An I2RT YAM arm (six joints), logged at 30 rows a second.
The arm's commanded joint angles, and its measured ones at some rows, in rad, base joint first. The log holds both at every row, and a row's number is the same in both.
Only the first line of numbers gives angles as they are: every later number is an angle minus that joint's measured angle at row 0.
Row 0, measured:
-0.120 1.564 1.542 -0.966 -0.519 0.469
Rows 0 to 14, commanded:
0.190 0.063 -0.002 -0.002 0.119 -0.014
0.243 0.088 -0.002 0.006 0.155 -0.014
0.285 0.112 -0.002 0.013 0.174 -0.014
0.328 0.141 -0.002 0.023 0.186 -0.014
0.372 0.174 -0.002 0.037 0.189 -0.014
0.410 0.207 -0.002 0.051 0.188 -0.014
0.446 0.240 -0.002 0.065 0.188 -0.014
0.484 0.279 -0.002 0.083 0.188 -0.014
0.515 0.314 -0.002 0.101 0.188 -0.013
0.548 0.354 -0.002 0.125 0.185 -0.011
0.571 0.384 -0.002 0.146 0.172 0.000
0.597 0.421 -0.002 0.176 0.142 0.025
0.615 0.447 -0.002 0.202 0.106 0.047
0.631 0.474 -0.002 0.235 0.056 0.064
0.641 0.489 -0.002 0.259 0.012 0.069
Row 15, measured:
0.611 0.451 0.000 0.225 0.120 0.021
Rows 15 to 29, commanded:
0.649 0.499 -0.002 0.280 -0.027 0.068
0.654 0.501 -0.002 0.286 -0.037 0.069
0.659 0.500 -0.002 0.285 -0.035 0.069
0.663 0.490 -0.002 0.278 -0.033 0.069
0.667 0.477 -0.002 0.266 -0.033 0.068
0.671 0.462 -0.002 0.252 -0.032 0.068
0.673 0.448 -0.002 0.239 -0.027 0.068
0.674 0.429 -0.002 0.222 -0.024 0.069
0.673 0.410 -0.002 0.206 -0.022 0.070
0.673 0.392 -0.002 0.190 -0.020 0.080
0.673 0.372 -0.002 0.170 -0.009 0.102
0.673 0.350 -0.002 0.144 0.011 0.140
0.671 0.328 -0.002 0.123 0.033 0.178
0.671 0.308 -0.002 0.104 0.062 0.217
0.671 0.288 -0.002 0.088 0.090 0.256
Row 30, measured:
0.668 0.379 -0.006 0.116 0.019 0.126
